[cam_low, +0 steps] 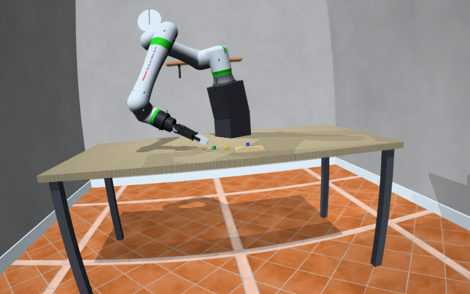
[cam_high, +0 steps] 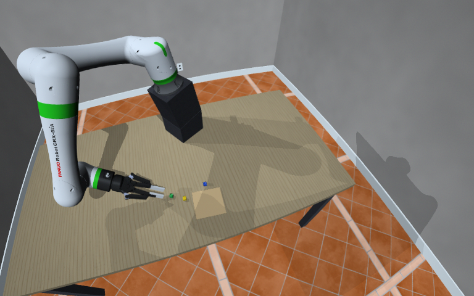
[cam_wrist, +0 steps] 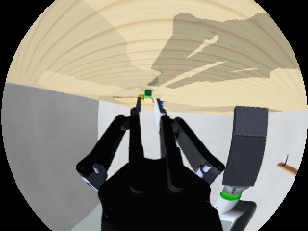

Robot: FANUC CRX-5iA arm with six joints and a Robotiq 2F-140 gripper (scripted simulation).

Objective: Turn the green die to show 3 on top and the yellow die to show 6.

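Now: hand 10 mm short of the green die, 60 mm to the right of it and 40 mm above it. The rest, counted from my hand: tan mat (90 mm ahead, 230 mm to the left, 50 mm below); then blue die (10 mm behind, 230 mm to the left, 40 mm below); then yellow die (40 mm ahead, 120 mm to the left, 40 mm below).
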